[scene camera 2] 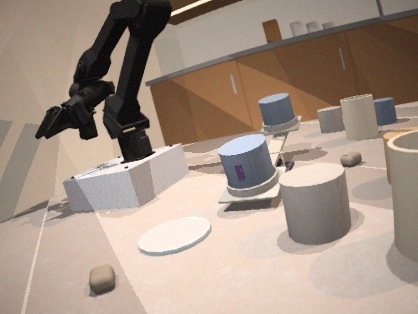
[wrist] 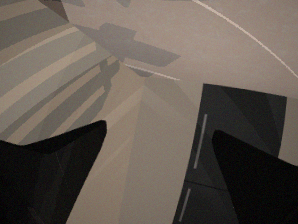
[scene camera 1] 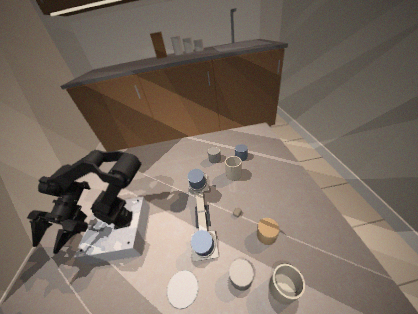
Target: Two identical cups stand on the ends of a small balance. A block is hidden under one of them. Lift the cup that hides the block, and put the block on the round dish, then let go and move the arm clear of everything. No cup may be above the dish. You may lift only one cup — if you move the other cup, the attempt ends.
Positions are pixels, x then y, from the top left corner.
Labels:
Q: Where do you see a round dish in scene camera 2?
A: At 168,238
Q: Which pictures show the gripper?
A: Scene camera 2, the wrist view and scene camera 1: all of them.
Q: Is the gripper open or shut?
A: Open.

